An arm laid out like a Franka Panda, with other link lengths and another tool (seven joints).
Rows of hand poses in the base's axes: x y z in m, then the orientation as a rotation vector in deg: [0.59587, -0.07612, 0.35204, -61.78, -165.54, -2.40]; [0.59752, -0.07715, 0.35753, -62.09, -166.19, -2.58]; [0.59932, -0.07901, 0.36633, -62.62, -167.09, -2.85]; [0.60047, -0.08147, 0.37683, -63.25, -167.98, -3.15]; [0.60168, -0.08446, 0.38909, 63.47, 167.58, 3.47]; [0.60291, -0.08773, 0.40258, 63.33, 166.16, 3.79]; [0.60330, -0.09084, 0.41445, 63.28, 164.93, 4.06]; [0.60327, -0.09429, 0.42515, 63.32, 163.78, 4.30]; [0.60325, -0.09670, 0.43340, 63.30, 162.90, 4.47]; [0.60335, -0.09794, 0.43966, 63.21, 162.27, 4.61]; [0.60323, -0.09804, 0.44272, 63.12, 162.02, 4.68]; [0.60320, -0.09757, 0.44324, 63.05, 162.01, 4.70]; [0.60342, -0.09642, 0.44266, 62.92, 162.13, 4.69]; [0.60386, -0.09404, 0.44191, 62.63, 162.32, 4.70]
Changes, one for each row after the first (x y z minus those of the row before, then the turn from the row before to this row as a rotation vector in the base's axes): [0.00165, -0.00103, 0.00549, -0.15, -0.71, -0.05]; [0.00180, -0.00186, 0.00880, -0.21, -1.02, -0.14]; [0.00115, -0.00246, 0.01050, -0.20, -1.05, -0.20]; [0.00121, -0.00299, 0.01226, -0.24, -1.24, -0.24]; [0.00123, -0.00327, 0.01349, -0.27, -1.36, -0.26]; [0.00039, -0.00311, 0.01187, -0.23, -1.15, -0.27]; [-0.00003, -0.00345, 0.01070, -0.21, -1.04, -0.31]; [-0.00002, -0.00241, 0.00825, -0.17, -0.81, -0.21]; [0.00010, -0.00124, 0.00626, -0.12, -0.61, -0.11]; [-0.00012, -0.00010, 0.00306, -0.05, -0.26, -0.01]; [-0.00003, 0.00047, 0.00052, 0.00, -0.04, 0.04]; [0.00022, 0.00115, -0.00058, 0.01, 0.06, 0.11]; [0.00044, 0.00238, -0.00075, 0.02, 0.06, 0.22]
